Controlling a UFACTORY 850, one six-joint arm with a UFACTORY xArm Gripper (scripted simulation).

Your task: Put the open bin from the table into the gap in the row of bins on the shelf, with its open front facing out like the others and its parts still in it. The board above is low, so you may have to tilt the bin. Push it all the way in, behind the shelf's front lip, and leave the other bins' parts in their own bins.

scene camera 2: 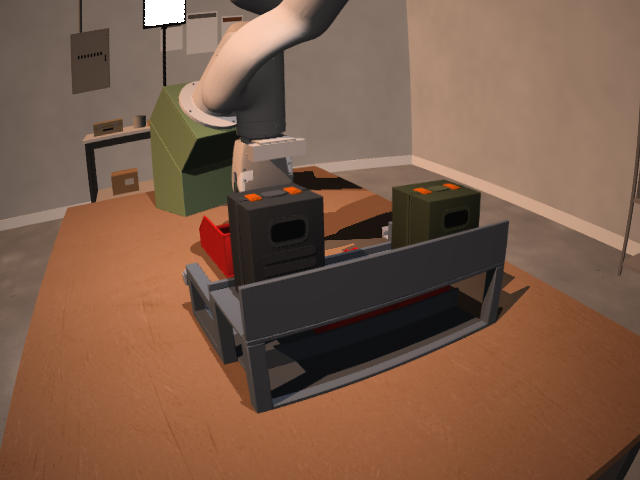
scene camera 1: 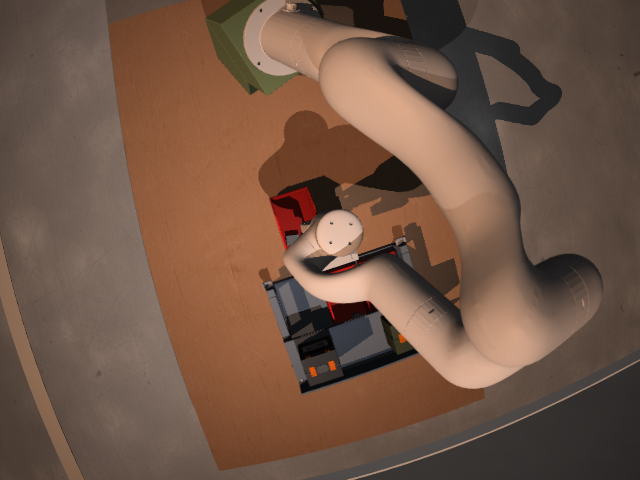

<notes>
The pictures show: a grey shelf and an olive box.
</notes>
